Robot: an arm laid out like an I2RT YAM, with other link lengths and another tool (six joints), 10 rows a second.
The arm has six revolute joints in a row. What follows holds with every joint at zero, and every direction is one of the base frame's.
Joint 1 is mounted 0.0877 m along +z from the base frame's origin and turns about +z.
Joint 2 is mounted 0.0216 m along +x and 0.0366 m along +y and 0.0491 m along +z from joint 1 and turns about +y.
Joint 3 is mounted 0.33 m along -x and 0.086 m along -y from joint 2 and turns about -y.
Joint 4 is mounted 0.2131 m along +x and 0.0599 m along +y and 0.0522 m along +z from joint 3 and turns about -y.
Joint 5 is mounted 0.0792 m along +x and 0.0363 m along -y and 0.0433 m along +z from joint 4 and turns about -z.
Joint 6 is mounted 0.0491 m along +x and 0.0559 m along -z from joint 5 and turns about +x.
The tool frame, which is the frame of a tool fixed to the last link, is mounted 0.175 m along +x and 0.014 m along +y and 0.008 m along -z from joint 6; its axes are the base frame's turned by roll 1.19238, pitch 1.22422 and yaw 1.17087 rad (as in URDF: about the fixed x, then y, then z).
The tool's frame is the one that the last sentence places.
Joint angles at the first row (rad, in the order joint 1, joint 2, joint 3, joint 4, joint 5, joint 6):
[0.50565 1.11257 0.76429 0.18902 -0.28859 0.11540]
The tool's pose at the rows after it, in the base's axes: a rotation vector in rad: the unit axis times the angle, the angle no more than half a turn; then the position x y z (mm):
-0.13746 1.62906 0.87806 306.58 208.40 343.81
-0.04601 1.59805 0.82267 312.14 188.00 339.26
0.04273 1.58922 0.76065 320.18 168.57 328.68
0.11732 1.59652 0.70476 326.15 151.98 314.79
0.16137 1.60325 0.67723 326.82 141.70 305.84
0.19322 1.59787 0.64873 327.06 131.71 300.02
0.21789 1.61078 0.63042 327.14 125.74 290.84
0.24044 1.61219 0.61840 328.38 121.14 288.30
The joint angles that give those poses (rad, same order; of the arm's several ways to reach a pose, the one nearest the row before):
[0.50563 1.05878 0.68837 0.25616 -0.20200 0.13828]
[0.50526 1.02371 0.62125 0.31644 -0.10815 0.16460]
[0.50372 1.01147 0.56708 0.35990 -0.01623 0.18826]
[0.50260 1.00843 0.52394 0.38320 0.06009 0.21039]
[0.50071 0.99889 0.49725 0.38739 0.09901 0.22794]
[0.49726 0.98782 0.47015 0.40152 0.13334 0.23403]
[0.49421 0.98705 0.45034 0.40299 0.15241 0.24510]
[0.49153 0.98707 0.44538 0.40226 0.16918 0.25540]

